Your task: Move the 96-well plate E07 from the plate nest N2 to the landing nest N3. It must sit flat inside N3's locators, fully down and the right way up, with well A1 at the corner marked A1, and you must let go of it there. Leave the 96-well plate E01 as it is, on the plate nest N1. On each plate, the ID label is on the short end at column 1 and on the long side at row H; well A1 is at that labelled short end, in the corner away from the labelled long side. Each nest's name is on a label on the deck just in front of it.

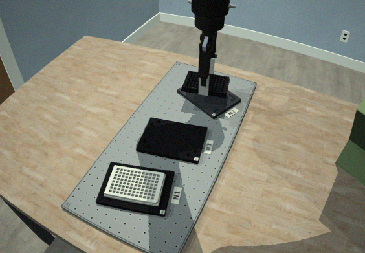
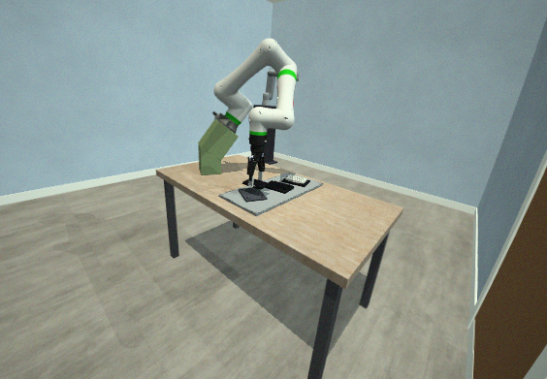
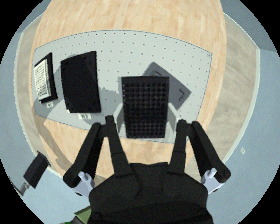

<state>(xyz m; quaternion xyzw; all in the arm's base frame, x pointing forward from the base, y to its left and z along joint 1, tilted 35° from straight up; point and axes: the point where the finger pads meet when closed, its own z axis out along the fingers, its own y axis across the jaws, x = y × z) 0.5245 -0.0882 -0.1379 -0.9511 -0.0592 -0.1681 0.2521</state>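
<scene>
My hand is 20 mm short of the black landing nest N3, 190 mm to the right of it and 80 mm above it. From my hand the other things lie so: black 96-well plate E07 (20 mm below); then plate nest N2 (20 mm to the right, 80 mm below); then label N2 (90 mm behind, 20 mm to the left, 90 mm below).
</scene>
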